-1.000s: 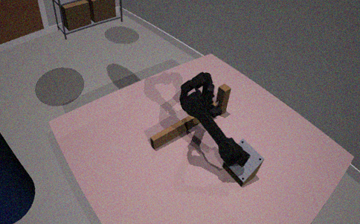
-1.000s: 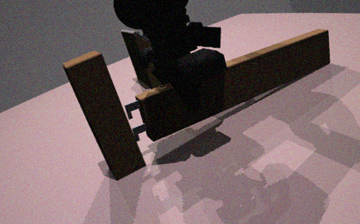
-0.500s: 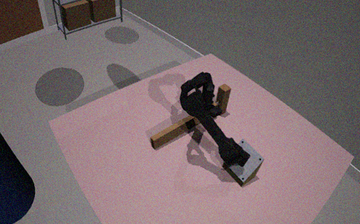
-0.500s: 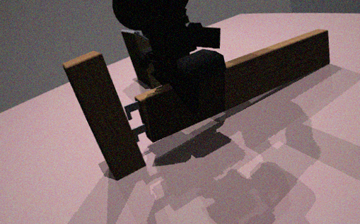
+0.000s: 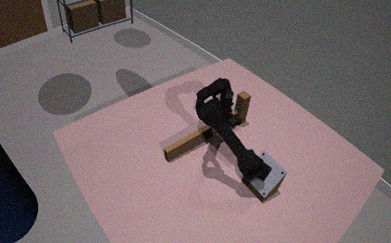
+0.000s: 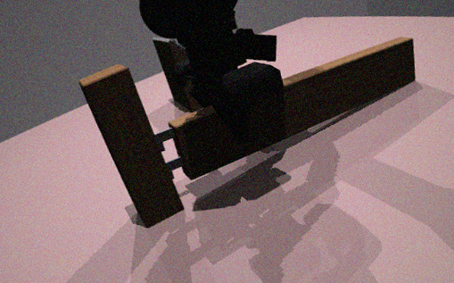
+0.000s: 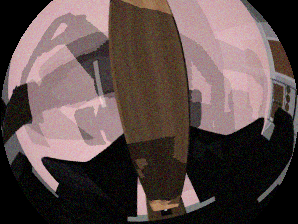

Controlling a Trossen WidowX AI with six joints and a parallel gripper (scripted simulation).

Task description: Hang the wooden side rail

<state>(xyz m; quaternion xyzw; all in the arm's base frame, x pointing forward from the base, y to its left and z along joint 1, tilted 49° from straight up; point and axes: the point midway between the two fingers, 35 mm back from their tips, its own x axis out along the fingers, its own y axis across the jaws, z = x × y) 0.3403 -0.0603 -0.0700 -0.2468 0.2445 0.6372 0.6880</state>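
Now: gripper tip 130 mm to the left of the headboard post and 40 mm below it.
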